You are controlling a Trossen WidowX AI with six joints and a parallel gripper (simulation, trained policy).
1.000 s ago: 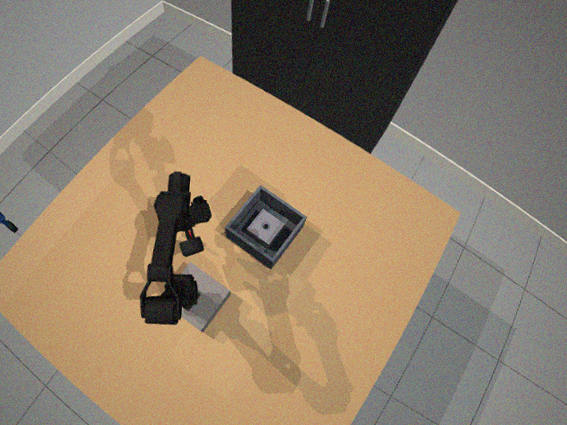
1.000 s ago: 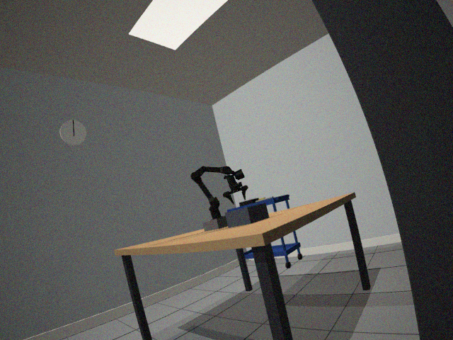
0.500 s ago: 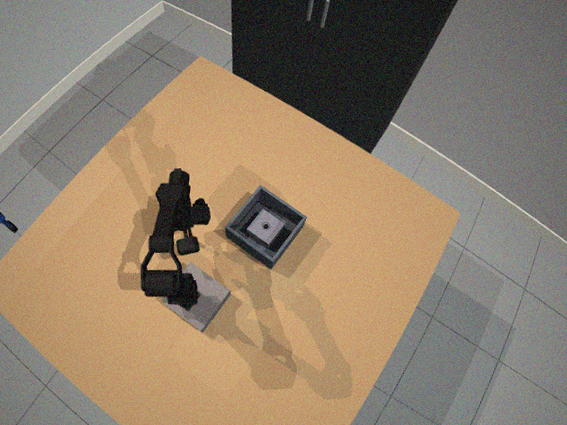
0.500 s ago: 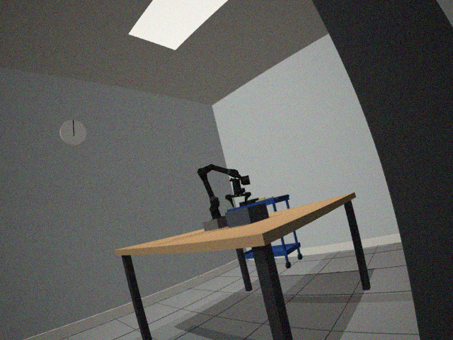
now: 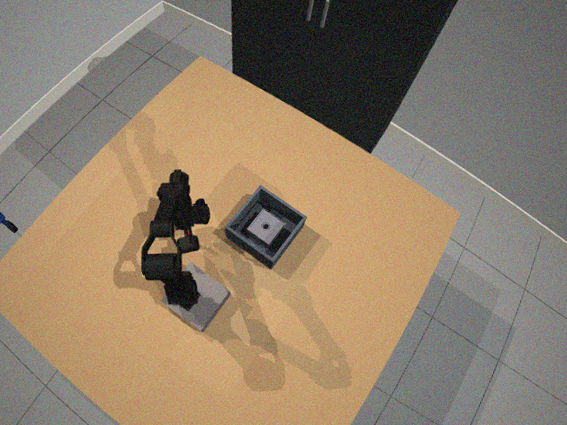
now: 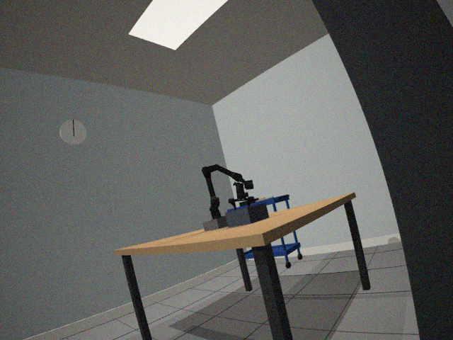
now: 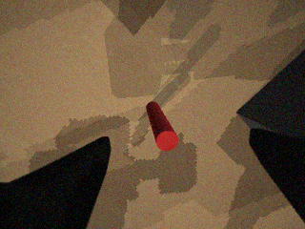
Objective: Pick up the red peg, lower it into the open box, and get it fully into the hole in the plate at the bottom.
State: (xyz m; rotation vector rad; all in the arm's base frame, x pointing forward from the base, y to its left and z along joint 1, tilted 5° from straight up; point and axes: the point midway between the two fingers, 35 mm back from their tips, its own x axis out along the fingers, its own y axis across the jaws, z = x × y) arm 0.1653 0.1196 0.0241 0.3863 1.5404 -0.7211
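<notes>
The red peg lies 4 cm below my gripper tip and 1 cm to the left of it. From my gripper tip the other things lie so: grey box (18 cm ahead, 17 cm to the right, 5 cm below); light grey plate (18 cm ahead, 17 cm to the right, 3 cm below).
</notes>
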